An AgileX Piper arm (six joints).
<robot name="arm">
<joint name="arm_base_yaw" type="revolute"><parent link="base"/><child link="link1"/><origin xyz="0 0 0.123" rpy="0 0 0"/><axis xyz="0 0 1"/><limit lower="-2.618" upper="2.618"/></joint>
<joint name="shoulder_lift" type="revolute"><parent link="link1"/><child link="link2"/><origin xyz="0 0 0" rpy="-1.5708 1.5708 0"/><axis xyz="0 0 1"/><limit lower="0" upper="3.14"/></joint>
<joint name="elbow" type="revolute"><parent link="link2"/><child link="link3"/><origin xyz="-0.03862 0.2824 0" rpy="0 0 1.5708"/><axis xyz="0 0 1"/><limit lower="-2.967" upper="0"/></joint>
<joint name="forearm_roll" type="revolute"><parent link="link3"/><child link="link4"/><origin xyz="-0.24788 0.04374 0" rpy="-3.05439 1.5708 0"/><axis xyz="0 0 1"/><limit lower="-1.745" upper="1.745"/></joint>
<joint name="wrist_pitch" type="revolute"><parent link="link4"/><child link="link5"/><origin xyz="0 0 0" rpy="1.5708 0 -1.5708"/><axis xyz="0 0 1"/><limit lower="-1.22" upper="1.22"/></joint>
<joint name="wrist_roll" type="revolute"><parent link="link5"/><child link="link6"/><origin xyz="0 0.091 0" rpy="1.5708 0 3.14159"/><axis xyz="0 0 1"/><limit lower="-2.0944" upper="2.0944"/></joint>
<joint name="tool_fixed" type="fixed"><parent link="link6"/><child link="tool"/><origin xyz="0 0 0" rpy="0 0 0"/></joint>
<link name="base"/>
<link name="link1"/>
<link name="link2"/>
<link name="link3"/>
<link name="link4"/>
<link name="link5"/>
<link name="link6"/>
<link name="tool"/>
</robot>
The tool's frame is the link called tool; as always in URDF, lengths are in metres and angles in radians.
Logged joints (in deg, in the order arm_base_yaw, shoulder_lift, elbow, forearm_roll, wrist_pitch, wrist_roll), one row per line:
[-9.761 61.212 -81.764 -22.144 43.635 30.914]
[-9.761 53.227 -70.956 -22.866 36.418 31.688]
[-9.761 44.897 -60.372 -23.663 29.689 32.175]
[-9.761 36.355 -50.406 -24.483 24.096 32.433]
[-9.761 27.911 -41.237 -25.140 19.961 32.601]
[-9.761 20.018 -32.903 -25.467 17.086 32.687]
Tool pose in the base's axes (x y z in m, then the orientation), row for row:
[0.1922 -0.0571 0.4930 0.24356 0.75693 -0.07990 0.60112]
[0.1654 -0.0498 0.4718 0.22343 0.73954 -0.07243 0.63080]
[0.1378 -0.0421 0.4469 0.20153 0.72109 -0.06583 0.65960]
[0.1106 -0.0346 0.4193 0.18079 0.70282 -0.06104 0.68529]
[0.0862 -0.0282 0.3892 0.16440 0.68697 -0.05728 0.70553]
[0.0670 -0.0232 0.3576 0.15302 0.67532 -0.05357 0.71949]
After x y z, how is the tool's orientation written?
As a quaternion, x y z w.
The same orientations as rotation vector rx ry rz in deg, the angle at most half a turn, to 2 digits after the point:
[32.34 100.49 -10.61]
[29.31 97.01 -9.50]
[26.13 93.50 -8.54]
[23.21 90.22 -7.84]
[20.94 87.49 -7.29]
[19.38 85.55 -6.79]

